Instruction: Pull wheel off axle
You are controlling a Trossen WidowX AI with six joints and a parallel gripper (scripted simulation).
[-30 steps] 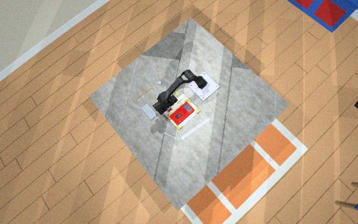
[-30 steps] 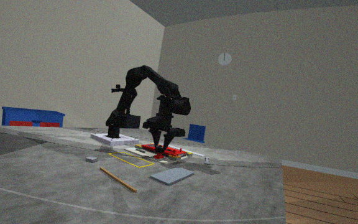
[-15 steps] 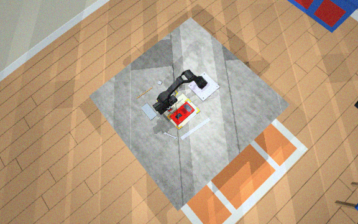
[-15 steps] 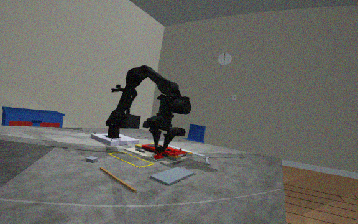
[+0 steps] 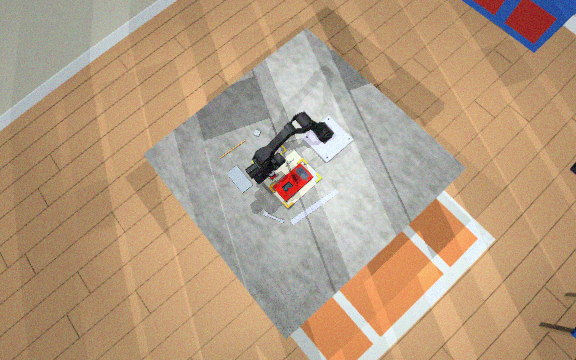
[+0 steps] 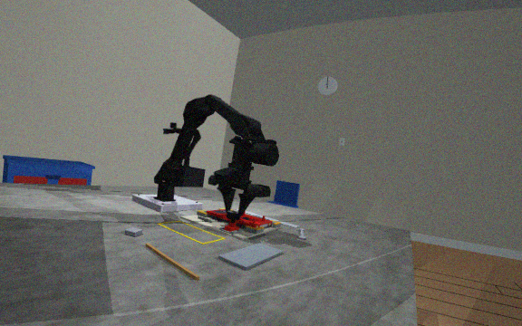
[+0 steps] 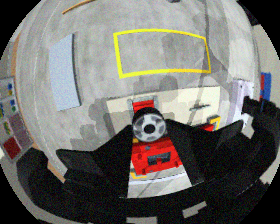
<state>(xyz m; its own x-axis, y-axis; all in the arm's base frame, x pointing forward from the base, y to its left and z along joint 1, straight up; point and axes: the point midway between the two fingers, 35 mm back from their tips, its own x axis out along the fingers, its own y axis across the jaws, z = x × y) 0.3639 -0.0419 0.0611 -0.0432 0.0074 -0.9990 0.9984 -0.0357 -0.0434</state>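
My gripper tip is 20 mm above the axle. From my gripper tip the other things lie so: wheel: right at my gripper tip; then wooden stick: 60 mm ahead, 280 mm to the right, 50 mm below; then small grey cube: 110 mm behind, 250 mm to the right, 50 mm below.
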